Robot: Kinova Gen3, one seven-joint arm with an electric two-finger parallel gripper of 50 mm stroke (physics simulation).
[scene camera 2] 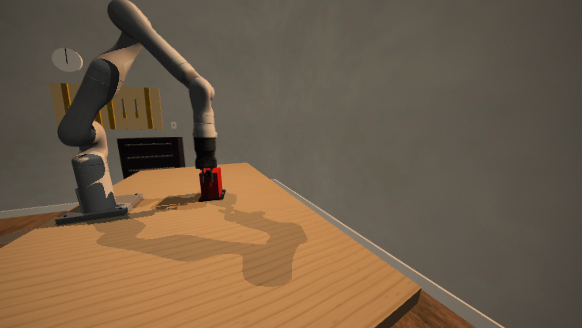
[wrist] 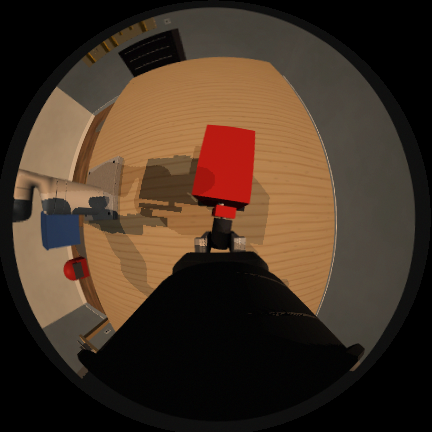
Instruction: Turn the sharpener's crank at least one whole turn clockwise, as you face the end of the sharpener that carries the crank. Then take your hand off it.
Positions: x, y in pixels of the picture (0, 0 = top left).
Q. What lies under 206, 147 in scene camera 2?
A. My gripper.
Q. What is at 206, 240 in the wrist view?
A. My gripper.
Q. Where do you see a red sharpener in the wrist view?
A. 223, 176
